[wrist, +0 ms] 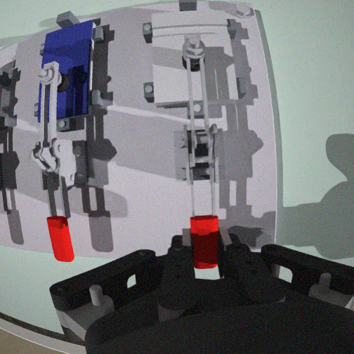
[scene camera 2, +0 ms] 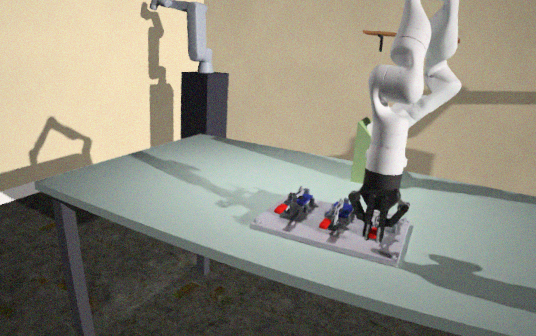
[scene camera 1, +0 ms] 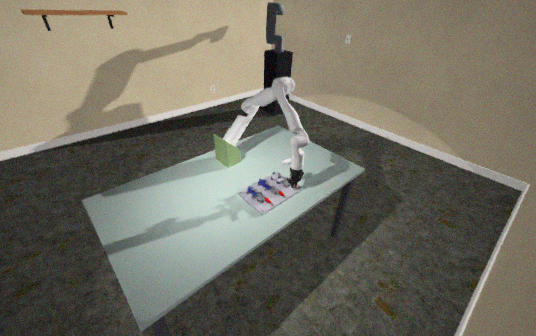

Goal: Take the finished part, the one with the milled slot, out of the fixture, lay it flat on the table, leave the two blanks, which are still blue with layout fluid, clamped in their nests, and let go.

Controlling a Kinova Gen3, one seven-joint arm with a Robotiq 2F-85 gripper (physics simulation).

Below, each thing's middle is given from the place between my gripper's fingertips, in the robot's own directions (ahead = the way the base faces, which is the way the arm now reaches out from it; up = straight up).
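Labels:
The fixture plate [scene camera 2: 348, 239] is 9 cm behind my hand, 12 cm to the right of it and 3 cm below it. As for the finished part [wrist: 170, 82], my hand's 14 cm past it, and it's 1 cm to the left of the part and 1 cm above it.

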